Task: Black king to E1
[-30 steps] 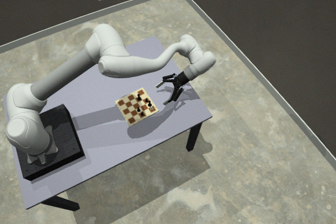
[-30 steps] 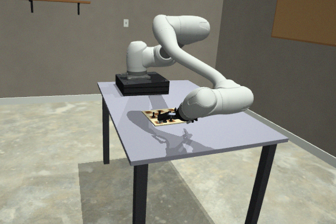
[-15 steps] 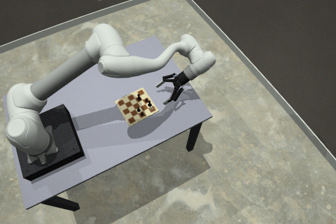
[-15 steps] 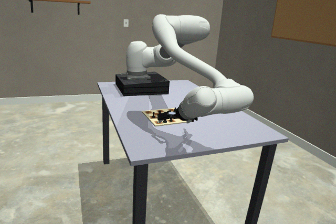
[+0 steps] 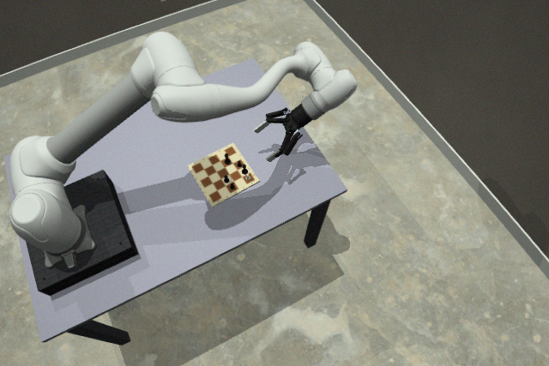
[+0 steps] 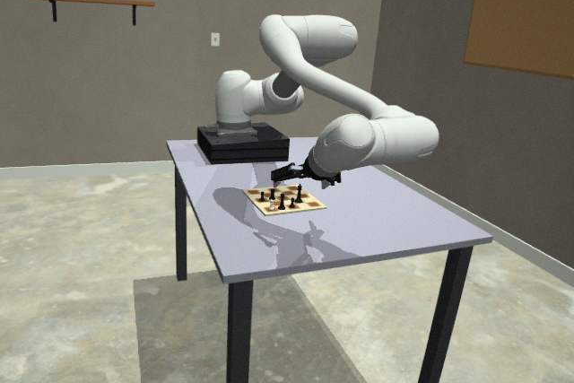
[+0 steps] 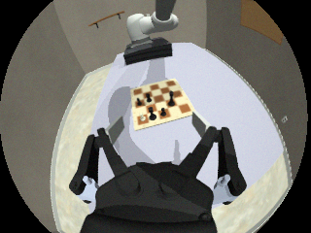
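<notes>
My gripper is now 14 cm past the black king, 9 cm above it and 6 cm to the right of it. The rest, counted from my hand: chessboard (18 cm behind, 12 cm below, 2 cm to the left); white piece (11 cm below, 9 cm behind, 5 cm to the right).
</notes>
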